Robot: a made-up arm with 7 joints.
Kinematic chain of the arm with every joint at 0, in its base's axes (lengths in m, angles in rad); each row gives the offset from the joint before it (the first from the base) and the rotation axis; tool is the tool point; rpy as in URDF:
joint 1: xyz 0 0 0.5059 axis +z
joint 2: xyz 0 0 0 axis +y
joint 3: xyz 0 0 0.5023 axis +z
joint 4: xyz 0.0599 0 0 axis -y
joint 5: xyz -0.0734 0 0.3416 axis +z
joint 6: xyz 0 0 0 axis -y
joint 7: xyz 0.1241 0 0 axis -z
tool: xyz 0 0 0 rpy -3.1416 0 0
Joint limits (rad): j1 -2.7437..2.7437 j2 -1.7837..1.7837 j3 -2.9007..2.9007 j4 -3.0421..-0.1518 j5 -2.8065..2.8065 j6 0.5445..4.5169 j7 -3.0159..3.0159
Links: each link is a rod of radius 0.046 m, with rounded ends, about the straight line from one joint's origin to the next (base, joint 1, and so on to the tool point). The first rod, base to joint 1, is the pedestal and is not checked.
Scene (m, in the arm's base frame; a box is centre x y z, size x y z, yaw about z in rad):
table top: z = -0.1
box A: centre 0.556 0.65 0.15 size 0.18 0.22 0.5 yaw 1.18
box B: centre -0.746 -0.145 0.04 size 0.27 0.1 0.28 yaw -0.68
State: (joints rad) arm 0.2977 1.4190 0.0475 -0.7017 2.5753 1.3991 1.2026
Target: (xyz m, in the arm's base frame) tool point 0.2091 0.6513 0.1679
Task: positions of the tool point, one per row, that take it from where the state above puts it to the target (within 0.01 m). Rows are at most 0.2 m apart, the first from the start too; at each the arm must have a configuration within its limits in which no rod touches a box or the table.
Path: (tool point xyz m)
1: 0.8014 0.3743 0.2284
2: 0.6699 0.4109 0.1227
3: 0.5213 0.4097 0.0528
4: 0.3732 0.3765 0.0254
5: 0.3484 0.4552 0.0415
6: 0.3128 0.5294 0.0709
7: 0.2660 0.5957 0.1131
8: 0.2091 0.6513 0.1679

